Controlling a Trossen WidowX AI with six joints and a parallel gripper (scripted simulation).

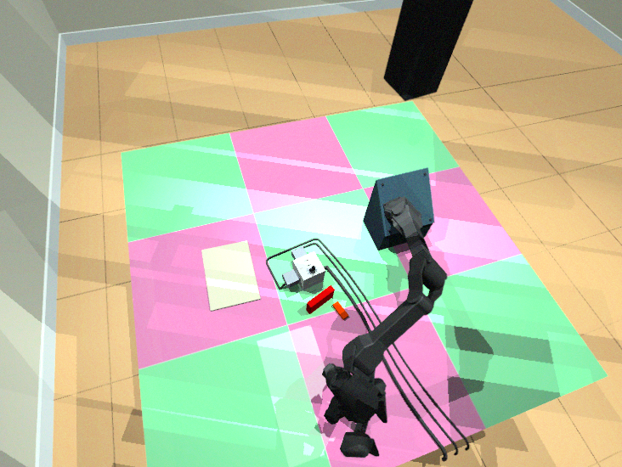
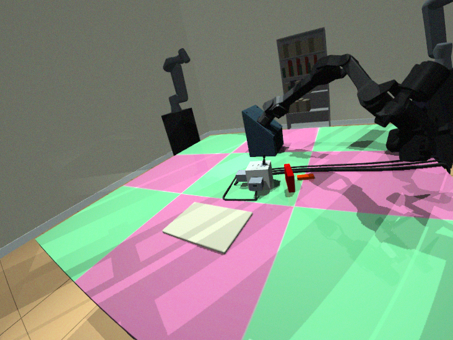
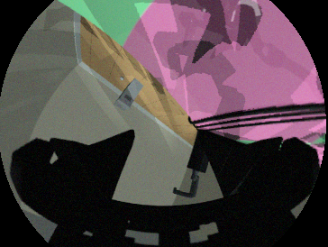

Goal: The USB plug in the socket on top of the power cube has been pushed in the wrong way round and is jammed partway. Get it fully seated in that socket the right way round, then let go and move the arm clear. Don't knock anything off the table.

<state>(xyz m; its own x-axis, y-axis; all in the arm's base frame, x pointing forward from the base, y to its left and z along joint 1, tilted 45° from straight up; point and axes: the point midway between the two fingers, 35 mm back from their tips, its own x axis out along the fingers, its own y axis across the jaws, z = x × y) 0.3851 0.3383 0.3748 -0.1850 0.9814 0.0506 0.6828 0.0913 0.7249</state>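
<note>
Now: the dark USB plug 48 cm to the right of my gripper tip, 6 cm behind it and 2 cm below it. The rest, counted from my gripper tip: red block (40 cm to the right, 9 cm below, 5 cm behind); orange piece (35 cm to the right, 11 cm below, 10 cm behind); flat white pad (61 cm to the right, 16 cm ahead, 11 cm below).
</note>
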